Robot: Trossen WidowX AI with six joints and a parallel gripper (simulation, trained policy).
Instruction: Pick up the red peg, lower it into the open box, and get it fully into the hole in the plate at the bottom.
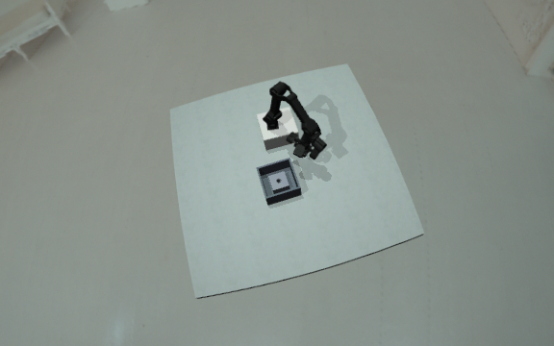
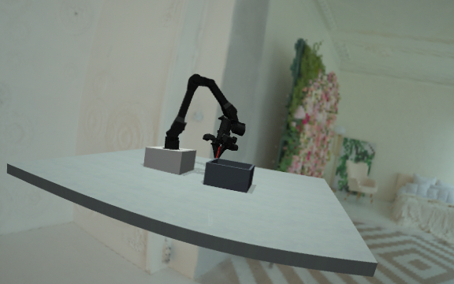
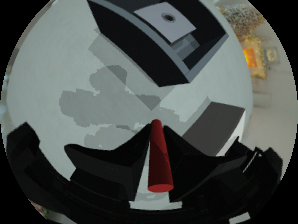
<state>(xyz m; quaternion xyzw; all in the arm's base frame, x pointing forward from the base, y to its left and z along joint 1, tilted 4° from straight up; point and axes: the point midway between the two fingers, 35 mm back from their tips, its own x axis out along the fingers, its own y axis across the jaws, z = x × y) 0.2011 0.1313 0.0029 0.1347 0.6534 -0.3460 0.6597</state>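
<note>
My gripper tip is now 130 mm short of the plate, 130 mm to the left of it and 40 mm above it. From my gripper tip the other things lie so: red peg (10 mm to the left, 20 mm above); then dark box (130 mm ahead, 130 mm to the right, 60 mm below).
</note>
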